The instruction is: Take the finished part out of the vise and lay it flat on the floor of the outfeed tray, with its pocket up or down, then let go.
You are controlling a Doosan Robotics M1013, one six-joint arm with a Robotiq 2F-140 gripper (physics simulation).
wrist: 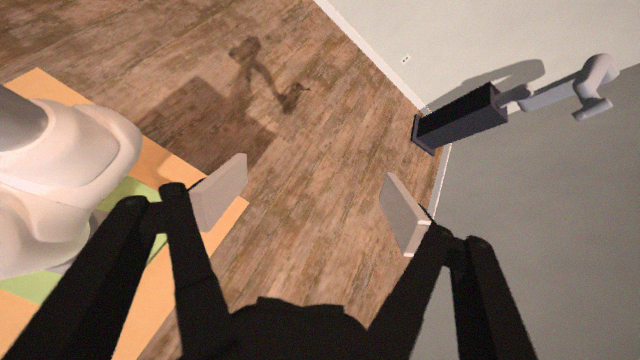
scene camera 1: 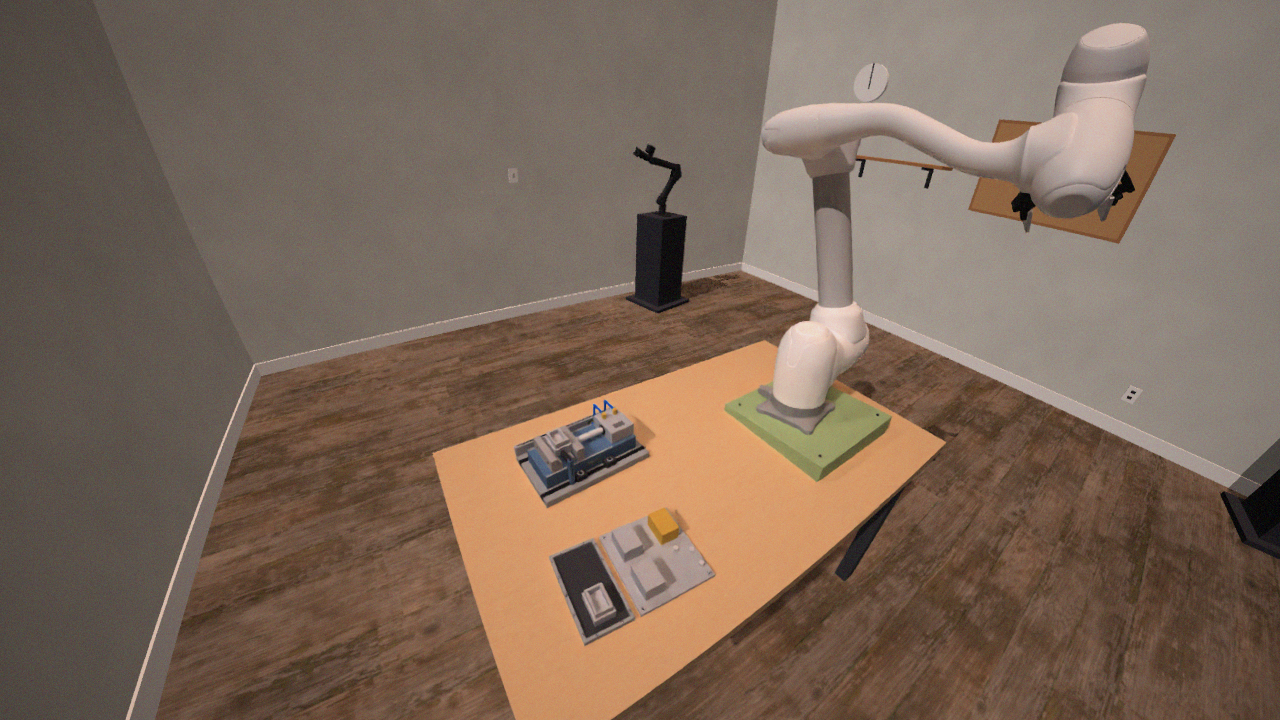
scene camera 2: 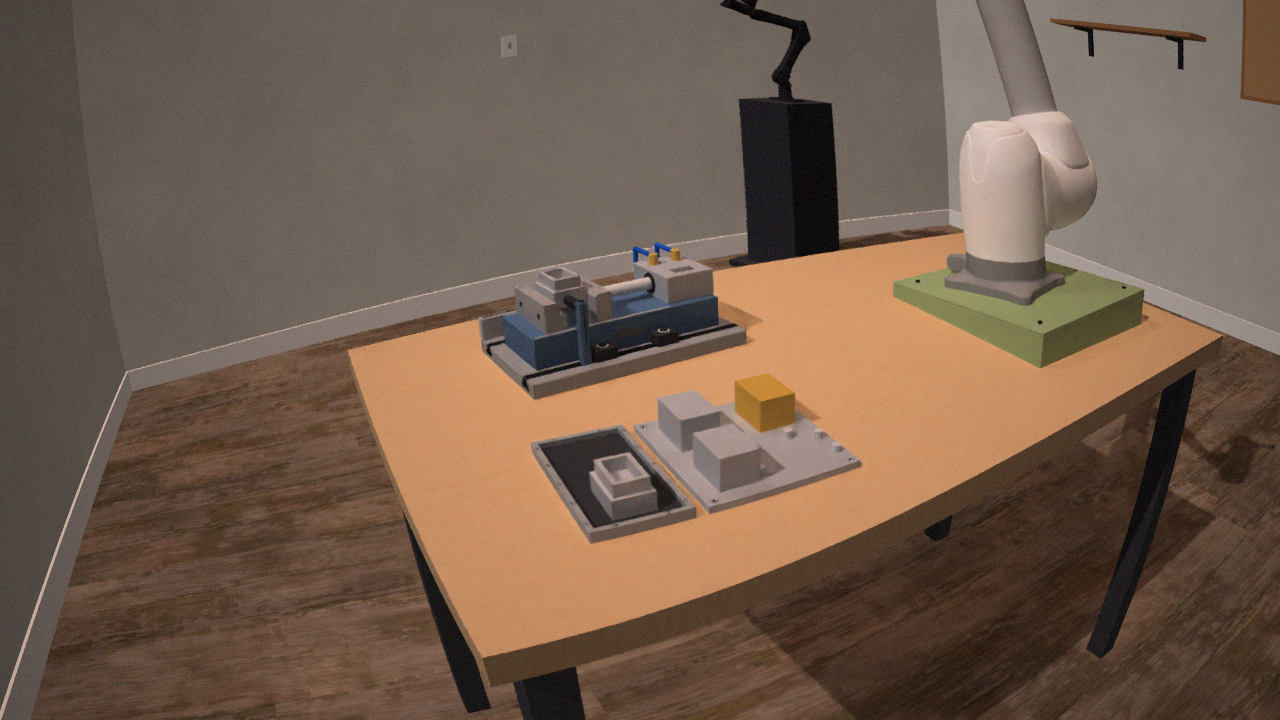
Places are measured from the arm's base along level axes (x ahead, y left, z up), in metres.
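Pixels of known places: gripper, fingertip midpoint: (wrist: 315,177) (scene camera 1: 1062,221); arm's base at its link origin: (wrist: 66,235) (scene camera 1: 795,409) (scene camera 2: 1006,284).
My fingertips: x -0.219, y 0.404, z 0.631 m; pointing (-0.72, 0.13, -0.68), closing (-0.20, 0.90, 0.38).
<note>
Ahead of a thing's pixels: the offset from my fingertips to its top centre. "spot": to the spot under its first point.
The finished part @(dx +0.861, dy -0.715, dz -0.558 m) (scene camera 1: 559,438) (scene camera 2: 559,279), light grey with its pocket up, sits between the jaws of the blue and grey vise @(dx +0.796, dy -0.708, dz -0.574 m) (scene camera 1: 550,475) (scene camera 2: 691,315) at the back left of the table. The outfeed tray @(spot: dx +0.993, dy -0.472, dz -0.667 m) (scene camera 1: 575,564) (scene camera 2: 572,454), with a dark floor and grey rim, lies at the front left. Another grey pocketed part @(dx +1.013, dy -0.371, dz -0.632 m) (scene camera 1: 598,605) (scene camera 2: 623,490) lies in its front end, pocket up. My gripper (scene camera 1: 1066,220) (wrist: 315,177) is open and empty, high up on the far right, well away from the vise and tray. It does not show in scene camera 2.
A grey plate @(dx +0.859, dy -0.377, dz -0.665 m) (scene camera 1: 682,582) (scene camera 2: 810,467) beside the tray bears two grey blocks @(dx +0.889, dy -0.431, dz -0.629 m) (scene camera 2: 687,419) @(dx +0.913, dy -0.344, dz -0.629 m) (scene camera 2: 726,456) and a yellow block @(dx +0.804, dy -0.408, dz -0.629 m) (scene camera 1: 663,525) (scene camera 2: 764,402). Blue hooked pieces @(spot: dx +0.682, dy -0.732, dz -0.566 m) (scene camera 2: 664,248) stand up at the vise's right end. The arm stands on a green base (scene camera 1: 819,452) (scene camera 2: 1087,331).
</note>
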